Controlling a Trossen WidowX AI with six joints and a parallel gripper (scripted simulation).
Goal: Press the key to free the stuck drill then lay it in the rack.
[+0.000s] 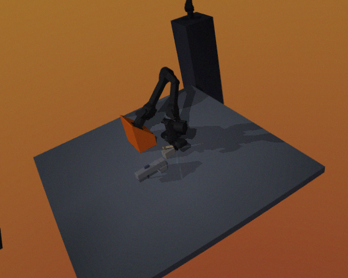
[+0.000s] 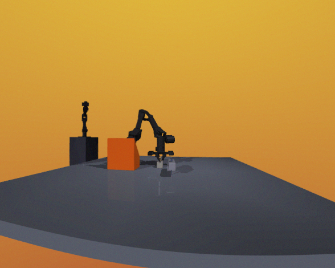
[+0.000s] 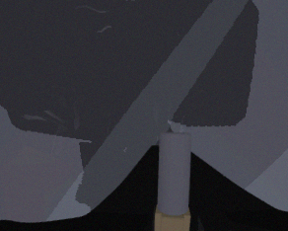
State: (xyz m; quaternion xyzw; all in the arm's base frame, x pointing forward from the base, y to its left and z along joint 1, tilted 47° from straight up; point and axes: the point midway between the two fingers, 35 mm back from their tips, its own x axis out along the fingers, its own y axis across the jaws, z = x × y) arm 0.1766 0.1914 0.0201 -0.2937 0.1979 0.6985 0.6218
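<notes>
The drill is 50 mm above my gripper tip and 40 mm to the right of it. From my gripper tip the other things lie so: rack: 60 mm to the right, 10 mm above; blue key: 230 mm to the right, 110 mm ahead, 50 mm above.
</notes>
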